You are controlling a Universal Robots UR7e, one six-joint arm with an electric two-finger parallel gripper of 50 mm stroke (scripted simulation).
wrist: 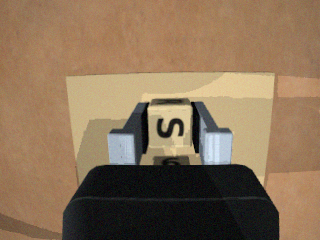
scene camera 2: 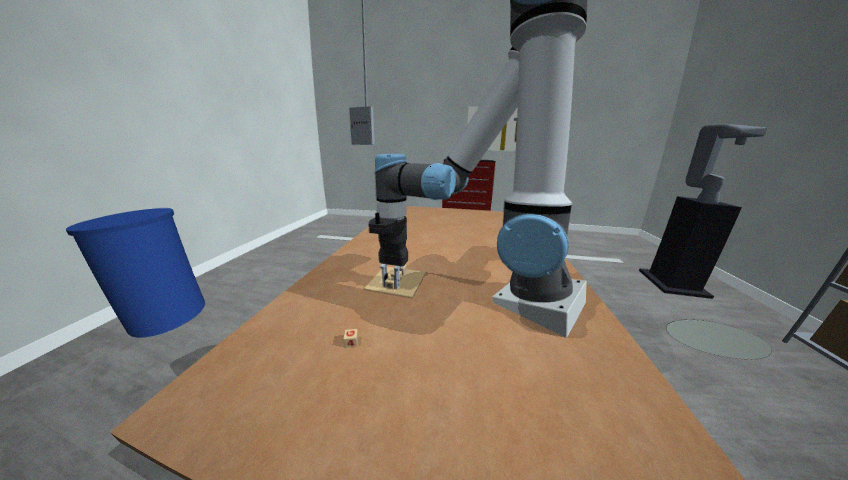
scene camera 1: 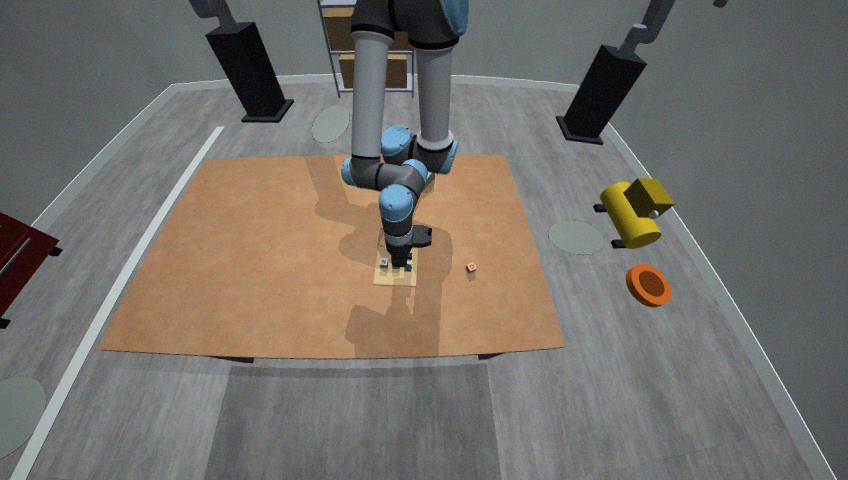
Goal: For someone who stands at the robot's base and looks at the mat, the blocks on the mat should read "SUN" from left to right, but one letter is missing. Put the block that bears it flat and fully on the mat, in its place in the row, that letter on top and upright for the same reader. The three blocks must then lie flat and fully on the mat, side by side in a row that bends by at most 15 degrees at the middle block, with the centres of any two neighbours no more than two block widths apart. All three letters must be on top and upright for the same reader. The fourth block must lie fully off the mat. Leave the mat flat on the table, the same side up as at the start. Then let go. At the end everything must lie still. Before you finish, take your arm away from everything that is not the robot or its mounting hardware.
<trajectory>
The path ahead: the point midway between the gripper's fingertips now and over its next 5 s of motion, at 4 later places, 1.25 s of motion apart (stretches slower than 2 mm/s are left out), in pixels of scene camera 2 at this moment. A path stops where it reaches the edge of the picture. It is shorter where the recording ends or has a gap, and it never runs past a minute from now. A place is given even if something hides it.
The gripper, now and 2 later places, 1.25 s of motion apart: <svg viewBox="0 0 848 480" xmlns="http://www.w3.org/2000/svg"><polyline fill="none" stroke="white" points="391,286 390,257 388,230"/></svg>
</trajectory>
